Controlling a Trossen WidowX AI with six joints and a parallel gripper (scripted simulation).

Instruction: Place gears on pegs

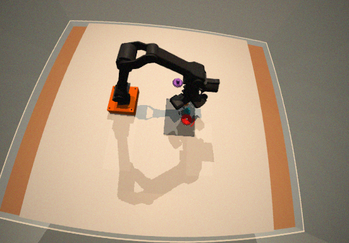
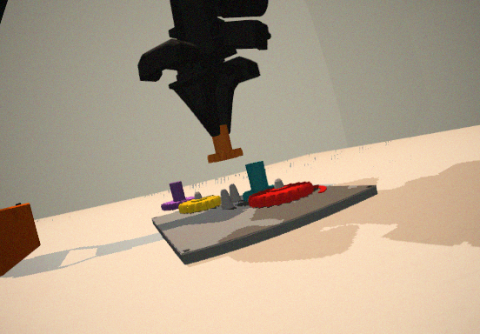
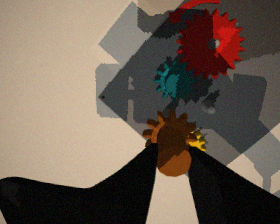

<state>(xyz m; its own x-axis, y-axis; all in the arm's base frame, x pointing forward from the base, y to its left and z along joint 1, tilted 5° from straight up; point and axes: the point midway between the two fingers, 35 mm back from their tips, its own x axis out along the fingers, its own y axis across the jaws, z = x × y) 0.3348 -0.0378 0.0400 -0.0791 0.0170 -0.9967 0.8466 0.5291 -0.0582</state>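
My gripper tip is 20 mm short of the teal gear, 30 mm to the left of it and 60 mm above it. The rest, counted from my gripper tip: red gear (10 mm ahead, 80 mm to the right, 70 mm below); yellow gear (40 mm behind, 20 mm to the left, 70 mm below); orange gear (10 mm below).
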